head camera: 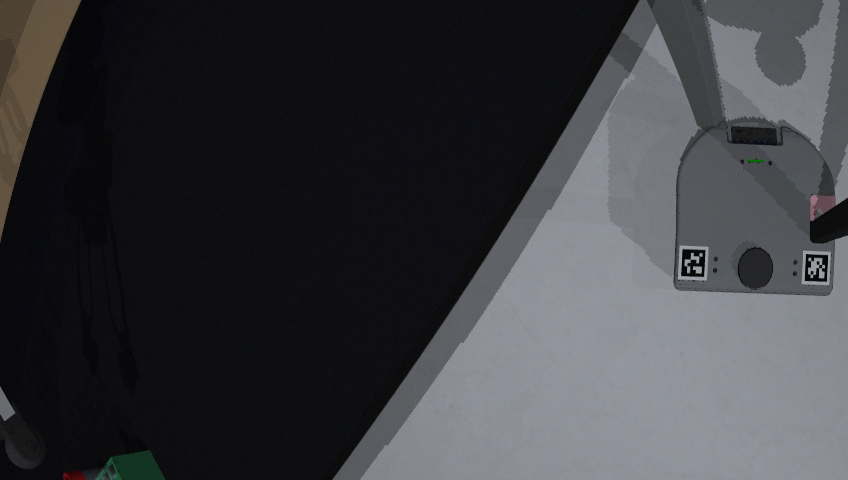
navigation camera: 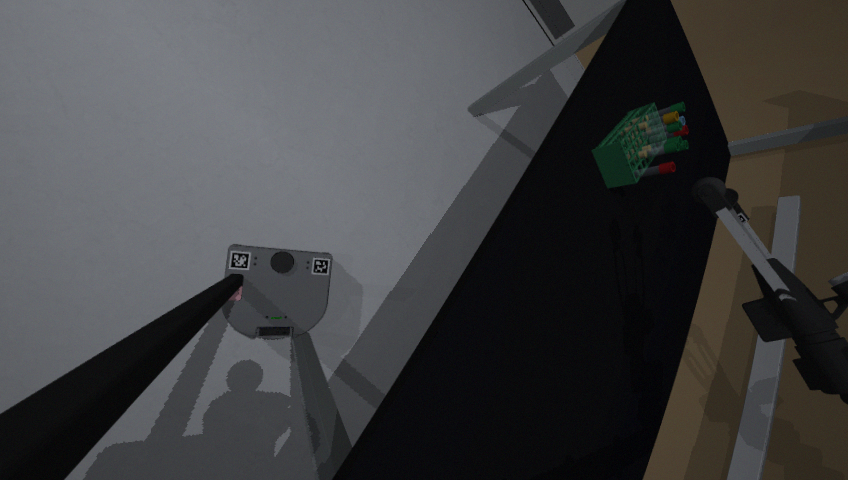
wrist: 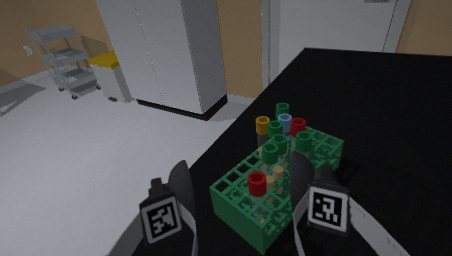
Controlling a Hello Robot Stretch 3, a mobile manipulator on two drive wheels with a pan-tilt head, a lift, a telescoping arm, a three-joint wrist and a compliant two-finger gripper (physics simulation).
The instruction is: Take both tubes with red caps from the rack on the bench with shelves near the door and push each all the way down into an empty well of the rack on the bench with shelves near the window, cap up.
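Places are measured from the robot's base along level axes (x ahead, y left, z up), in millimetres.
Where they show: gripper, between the fingertips: (head camera: 22, 450) (navigation camera: 708, 185) (wrist: 240, 176); robot's base, origin of its link: (head camera: 753, 266) (navigation camera: 281, 261).
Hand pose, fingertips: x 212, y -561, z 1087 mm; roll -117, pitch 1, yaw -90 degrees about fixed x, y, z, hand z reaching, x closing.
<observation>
Each offset is from my fingertips to the top centre of the thing. "spot": to the spot under its first point. Level surfaces: height alone.
A green rack @(130 mm ahead, 59 mm right, 116 mm down) (head camera: 139, 463) (navigation camera: 612, 167) (wrist: 232, 218) stands on the black bench top @(173 mm down) (head camera: 297, 208) (navigation camera: 505, 285) (wrist: 380, 95). One red-capped tube @(48 mm ahead, 17 mm right, 54 mm down) (navigation camera: 667, 167) (wrist: 257, 184) stands cap up near its close end; its red cap @(spot: 40 mm ahead, 11 mm right, 61 mm down) (head camera: 73, 475) also shows at the head view's bottom edge. The other red-capped tube @(138 mm ahead, 82 mm right, 54 mm down) (navigation camera: 681, 130) (wrist: 298, 126) stands cap up farther back, beside blue and green caps. My gripper (navigation camera: 718, 192) (wrist: 240, 176) is open and empty, above the bench just short of the rack's close end. In the wrist view the closer red cap shows between the fingertips, beyond them. The window-side rack does not show.
Green, yellow and blue caps crowd the rack's middle and far part. My base (head camera: 752, 208) (navigation camera: 282, 294) stands on the floor beside the bench edge. Beyond the bench are a tall cabinet (wrist: 155, 55), a yellow-lidded bin (wrist: 106, 60), a cart (wrist: 51, 34) and a door (wrist: 335, 37).
</observation>
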